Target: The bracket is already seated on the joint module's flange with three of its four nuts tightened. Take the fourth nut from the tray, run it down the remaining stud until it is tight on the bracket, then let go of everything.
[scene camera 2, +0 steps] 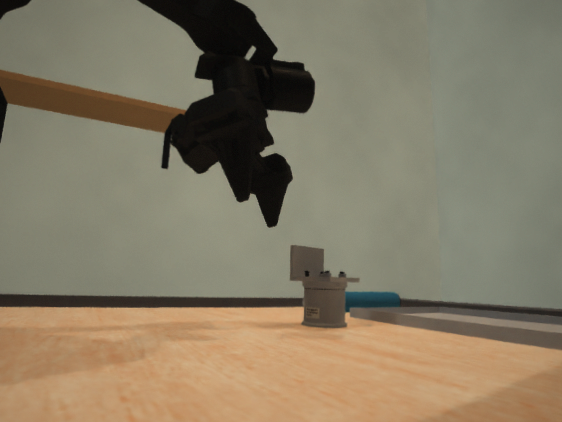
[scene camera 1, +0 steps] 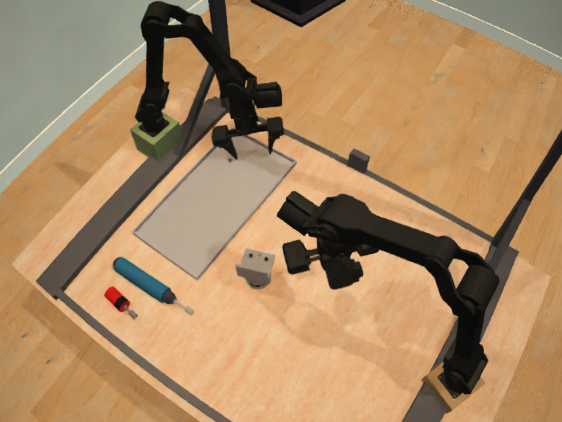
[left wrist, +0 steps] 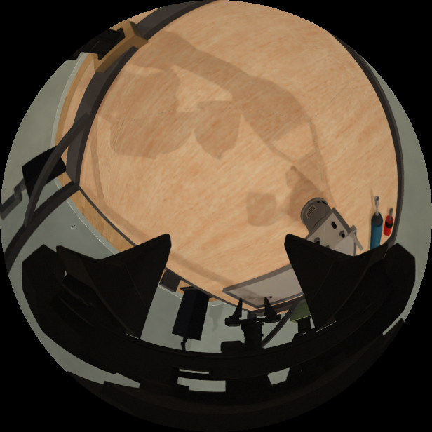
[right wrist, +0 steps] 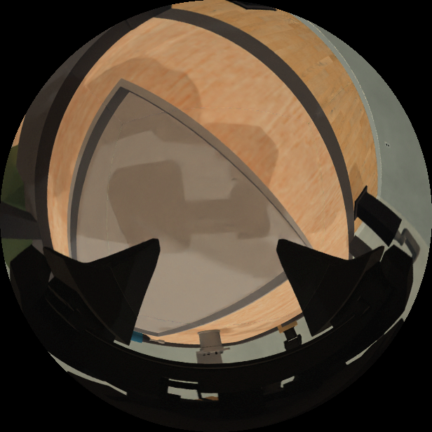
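Where they show: left gripper, between the fingertips: (scene camera 2: 259, 215); right gripper, between the fingertips: (scene camera 1: 253, 156); left arm's base, origin of its link: (scene camera 1: 456, 379); right arm's base, origin of its link: (scene camera 1: 154, 125).
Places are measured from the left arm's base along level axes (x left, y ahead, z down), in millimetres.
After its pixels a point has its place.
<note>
The loose nut (scene camera 1: 230, 160) {y 801, x 106, z 37 mm} (left wrist: 270, 297) is a small dark ring on the grey tray (scene camera 1: 200, 215) {y 691, x 255, z 41 mm} (scene camera 2: 450, 322) {y 616, x 152, z 32 mm} (left wrist: 250, 293) (right wrist: 200, 287), near its far corner in scene camera 1; I cannot make it out in the right wrist view. My right gripper (scene camera 1: 253, 155) {y 779, x 47, z 35 mm} (left wrist: 253, 297) (right wrist: 219, 246) is open and empty above that end, the nut just left of its fingers in scene camera 1. The grey bracket (scene camera 1: 257, 258) {y 480, x 208, z -21 mm} (scene camera 2: 307, 261) {y 445, x 237, z -43 mm} (left wrist: 327, 233) sits on the upright joint module (scene camera 1: 257, 285) {y 444, x 233, z 30 mm} (scene camera 2: 325, 305) {y 464, x 190, z 17 mm} (left wrist: 313, 214). My left gripper (scene camera 2: 257, 212) {y 373, x 89, z -84 mm} (left wrist: 229, 240) is open and empty, above and beside the bracket.
A blue driver (scene camera 1: 142, 280) {y 584, x 462, z 5 mm} (scene camera 2: 372, 299) {y 604, x 445, z 19 mm} (left wrist: 376, 232) and a shorter red driver (scene camera 1: 116, 298) {y 578, x 539, z 12 mm} (left wrist: 388, 225) lie on the table at the lower left in scene camera 1. Dark frame rails border the table (scene camera 1: 300, 350) {y 262, x 233, z 45 mm}, and a dark post (scene camera 1: 220, 30) {y 974, x 15, z -261 mm} rises beside the right arm.
</note>
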